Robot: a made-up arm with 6 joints.
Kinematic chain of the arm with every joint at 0, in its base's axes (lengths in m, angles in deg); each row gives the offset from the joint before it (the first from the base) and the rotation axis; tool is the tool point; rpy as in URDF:
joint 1: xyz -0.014 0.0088 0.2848 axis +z
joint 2: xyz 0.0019 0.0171 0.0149 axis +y
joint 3: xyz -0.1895 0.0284 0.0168 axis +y
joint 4: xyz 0.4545 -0.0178 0.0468 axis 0.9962 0 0.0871
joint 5: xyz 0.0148 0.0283 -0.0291 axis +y
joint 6: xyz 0.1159 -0.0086 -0.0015 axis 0.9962 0 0.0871
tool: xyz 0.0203 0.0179 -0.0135 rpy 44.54 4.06 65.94
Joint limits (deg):
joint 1: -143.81..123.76
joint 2: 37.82..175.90
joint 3: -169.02..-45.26
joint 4: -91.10..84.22
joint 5: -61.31..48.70
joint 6: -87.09..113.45
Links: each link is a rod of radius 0.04 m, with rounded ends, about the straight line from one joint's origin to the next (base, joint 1, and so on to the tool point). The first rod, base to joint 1, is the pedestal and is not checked.
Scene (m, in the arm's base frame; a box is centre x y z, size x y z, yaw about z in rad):
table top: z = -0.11
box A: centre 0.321 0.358 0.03 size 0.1 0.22 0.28 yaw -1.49
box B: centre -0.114 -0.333 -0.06 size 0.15 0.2 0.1 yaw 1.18
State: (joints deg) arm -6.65 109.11 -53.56 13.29 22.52 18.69
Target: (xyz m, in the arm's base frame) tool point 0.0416 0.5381 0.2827
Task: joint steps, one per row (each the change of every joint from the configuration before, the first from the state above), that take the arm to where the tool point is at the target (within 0.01 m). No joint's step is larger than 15 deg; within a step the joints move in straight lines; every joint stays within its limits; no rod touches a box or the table.
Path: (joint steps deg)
1: 0.37 -12.97 2.07 8.58 -6.17 0.40
2: 0.37 -12.97 2.08 8.58 -6.16 0.41
3: 0.37 -12.97 2.08 8.58 -6.17 0.40
4: 0.37 -12.96 2.07 8.58 -6.16 0.40
5: 12.62 3.79 -2.87 -3.26 6.51 -0.42
6: 12.61 3.80 -2.87 -3.27 6.52 -0.43
7: 12.61 3.80 -2.87 -3.27 6.51 -0.42
8: 12.62 3.80 -2.88 -3.27 6.51 -0.43
9: 12.61 3.80 -2.87 -3.26 6.52 -0.42
10: 12.62 3.80 -2.87 -3.27 6.51 -0.43

